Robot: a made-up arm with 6 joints.
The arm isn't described. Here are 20 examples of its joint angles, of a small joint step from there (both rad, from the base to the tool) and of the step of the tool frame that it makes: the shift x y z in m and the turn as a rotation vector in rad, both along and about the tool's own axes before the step.
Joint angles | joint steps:
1: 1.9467 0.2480 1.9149 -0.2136 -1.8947 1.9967 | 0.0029 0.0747 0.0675 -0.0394 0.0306 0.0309
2: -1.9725 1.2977 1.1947 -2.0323 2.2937 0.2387 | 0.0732 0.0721 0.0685 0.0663 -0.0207 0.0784
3: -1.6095 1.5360 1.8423 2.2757 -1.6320 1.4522 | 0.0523 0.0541 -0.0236 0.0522 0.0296 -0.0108
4: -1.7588 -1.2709 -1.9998 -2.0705 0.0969 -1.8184 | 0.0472 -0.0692 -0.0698 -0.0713 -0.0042 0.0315
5: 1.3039 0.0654 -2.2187 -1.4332 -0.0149 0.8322 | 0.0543 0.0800 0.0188 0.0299 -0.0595 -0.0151
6: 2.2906 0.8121 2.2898 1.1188 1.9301 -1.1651 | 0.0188 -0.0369 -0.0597 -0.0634 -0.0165 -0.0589
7: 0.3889 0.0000 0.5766 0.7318 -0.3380 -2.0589 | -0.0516 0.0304 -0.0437 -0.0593 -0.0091 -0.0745
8: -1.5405 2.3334 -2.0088 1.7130 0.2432 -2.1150 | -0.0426 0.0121 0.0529 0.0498 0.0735 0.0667
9: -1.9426 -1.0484 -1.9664 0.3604 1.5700 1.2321 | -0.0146 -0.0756 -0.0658 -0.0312 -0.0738 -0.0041
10: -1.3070 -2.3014 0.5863 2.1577 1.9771 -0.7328 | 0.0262 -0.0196 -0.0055 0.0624 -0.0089 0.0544
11: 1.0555 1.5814 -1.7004 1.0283 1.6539 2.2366 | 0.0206 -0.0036 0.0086 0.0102 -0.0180 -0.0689
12: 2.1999 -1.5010 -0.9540 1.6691 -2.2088 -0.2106 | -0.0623 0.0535 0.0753 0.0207 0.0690 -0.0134
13: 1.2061 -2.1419 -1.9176 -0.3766 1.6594 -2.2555 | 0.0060 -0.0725 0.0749 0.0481 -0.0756 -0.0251
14: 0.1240 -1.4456 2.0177 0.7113 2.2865 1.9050 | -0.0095 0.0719 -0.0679 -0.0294 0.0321 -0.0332
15: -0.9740 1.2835 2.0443 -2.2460 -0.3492 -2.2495 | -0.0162 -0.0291 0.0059 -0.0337 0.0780 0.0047
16: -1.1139 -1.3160 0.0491 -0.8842 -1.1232 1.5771 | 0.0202 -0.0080 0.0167 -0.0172 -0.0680 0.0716
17: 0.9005 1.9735 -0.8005 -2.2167 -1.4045 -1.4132 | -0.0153 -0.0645 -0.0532 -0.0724 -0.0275 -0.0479
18: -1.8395 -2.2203 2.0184 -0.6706 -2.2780 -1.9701 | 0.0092 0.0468 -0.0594 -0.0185 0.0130 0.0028
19: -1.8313 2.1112 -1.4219 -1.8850 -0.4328 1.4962 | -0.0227 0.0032 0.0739 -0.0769 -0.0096 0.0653
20: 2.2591 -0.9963 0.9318 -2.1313 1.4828 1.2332 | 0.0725 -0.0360 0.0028 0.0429 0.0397 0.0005
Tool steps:
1: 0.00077 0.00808 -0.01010 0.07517 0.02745 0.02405
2: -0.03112 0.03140 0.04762 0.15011 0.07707 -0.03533
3: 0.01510 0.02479 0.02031 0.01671 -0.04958 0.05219
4: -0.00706 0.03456 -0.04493 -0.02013 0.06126 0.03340
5: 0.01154 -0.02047 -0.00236 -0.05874 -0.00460 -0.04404
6: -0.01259 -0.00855 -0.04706 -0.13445 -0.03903 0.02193
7: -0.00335 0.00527 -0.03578 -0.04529 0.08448 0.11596
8: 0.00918 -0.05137 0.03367 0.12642 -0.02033 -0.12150
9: -0.00450 -0.00823 -0.01329 -0.02595 0.03287 -0.05831
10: -0.00072 0.01129 0.04753 0.12107 0.05046 -0.00783
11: -0.01082 -0.00793 -0.01560 -0.04561 -0.01116 -0.03412
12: 0.00331 0.00881 -0.02328 -0.07024 -0.02118 0.00311
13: -0.02121 -0.08890 0.07924 0.16990 -0.03638 0.06822
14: -0.01884 -0.01630 0.03427 -0.16276 0.11595 0.00374
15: 0.03097 -0.02150 -0.00904 0.00297 0.05829 -0.07392
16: -0.00425 -0.00397 0.00438 0.07189 0.01690 -0.05936
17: -0.00693 0.00641 -0.00233 0.01179 0.01936 0.03984
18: 0.00240 -0.00970 0.01447 0.10366 -0.06430 -0.03755
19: 0.00954 -0.00799 0.00096 0.05454 -0.01074 -0.02731
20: -0.00828 0.02557 -0.02672 0.08685 -0.07138 0.00457
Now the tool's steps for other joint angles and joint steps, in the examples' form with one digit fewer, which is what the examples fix.
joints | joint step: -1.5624 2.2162 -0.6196 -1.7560 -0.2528 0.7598 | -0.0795 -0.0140 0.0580 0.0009 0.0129 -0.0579
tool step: -0.0120 -0.0011 -0.0643 -0.0636 0.0981 0.0111
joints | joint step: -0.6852 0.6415 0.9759 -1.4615 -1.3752 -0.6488 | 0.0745 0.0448 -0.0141 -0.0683 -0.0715 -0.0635
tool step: 0.0065 -0.0109 -0.0139 0.0666 0.1048 0.0939
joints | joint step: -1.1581 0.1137 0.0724 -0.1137 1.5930 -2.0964 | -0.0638 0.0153 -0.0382 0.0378 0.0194 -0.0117
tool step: 0.0314 -0.0144 0.0018 -0.0254 -0.0396 -0.0578
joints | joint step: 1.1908 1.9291 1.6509 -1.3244 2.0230 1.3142 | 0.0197 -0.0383 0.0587 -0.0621 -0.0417 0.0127
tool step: -0.0200 -0.0117 -0.0179 0.0445 0.0013 -0.0630
